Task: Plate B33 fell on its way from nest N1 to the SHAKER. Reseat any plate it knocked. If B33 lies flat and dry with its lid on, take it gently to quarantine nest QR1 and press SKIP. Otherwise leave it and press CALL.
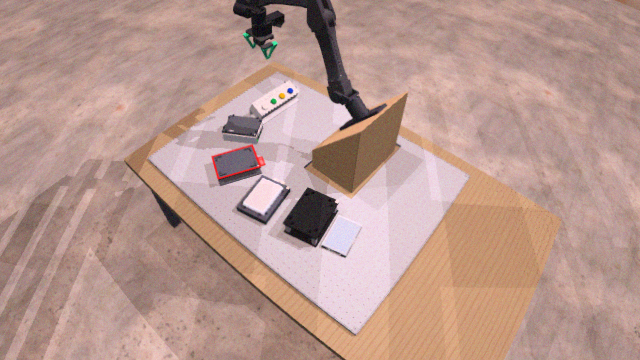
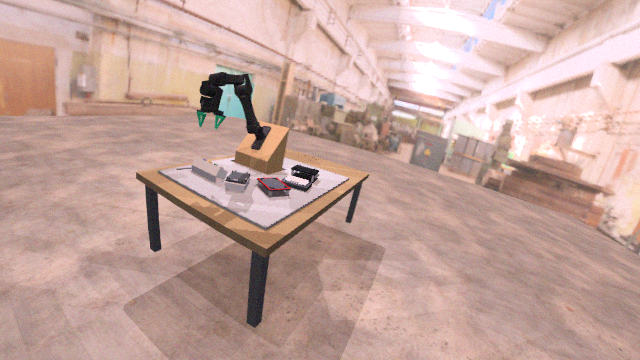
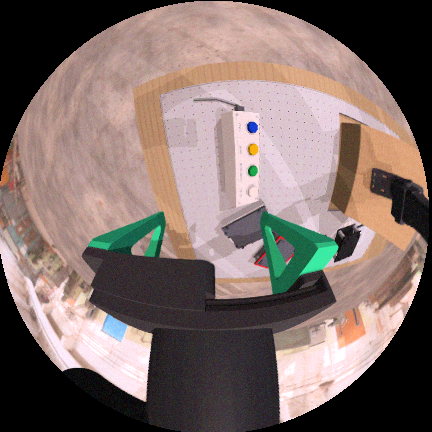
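Seen in the pictures: gripper, fingertip midpoint: (image 1: 260,53) (image 2: 208,127) (image 3: 212,216); arm's base, origin of the base link: (image 1: 363,118) (image 2: 261,137) (image 3: 397,188).
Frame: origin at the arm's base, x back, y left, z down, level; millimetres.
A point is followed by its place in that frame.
My gripper (image 1: 260,52) {x 13, y -493, z -79 mm} (image 2: 209,127) {x 13, y -493, z -79 mm} (image 3: 212,216) {x 13, y -493, z -79 mm} is open and empty, high above the far left end of the table. The white button box (image 1: 265,105) {x -50, y -430, z 121 mm} (image 2: 206,170) {x 2, y -490, z 148 mm} (image 3: 243,160) {x 23, y -445, z 120 mm} has blue (image 1: 290,90) {x 94, y -414, z 123 mm} (image 3: 252,127) {x 94, y -416, z 122 mm}, yellow (image 1: 282,95) {x 46, y -419, z 123 mm} (image 3: 253,149) {x 45, y -420, z 122 mm}, green and white buttons; their labels are too small to read. A pale flat plate (image 1: 342,236) {x -344, y 159, z 176 mm} lies on the mat beside a black stacked unit (image 1: 311,212) {x -353, y 40, z 134 mm} (image 2: 305,171) {x -371, y -8, z 134 mm} (image 3: 347,242) {x -313, y 13, z 134 mm}. A white-topped plate (image 1: 265,196) {x -385, y -132, z 154 mm} (image 2: 298,181) {x -403, y -165, z 157 mm} sits on a dark base. Plate names, lid and dryness cannot be told.
A red-rimmed dark nest (image 1: 215,168) {x -405, y -363, z 151 mm} stands between the white-topped plate and a grey device with a dark top (image 1: 242,126) {x -190, y -430, z 138 mm} (image 2: 237,179) {x -204, y -471, z 140 mm} (image 3: 245,228) {x -177, y -452, z 137 mm}, beside the button box. The wedge-shaped wooden arm mount (image 1: 357,150) {x -160, y 75, z -17 mm} (image 2: 260,155) {x -73, y -92, z 96 mm} (image 3: 370,145) {x 85, y -71, z 87 mm} rises behind them.
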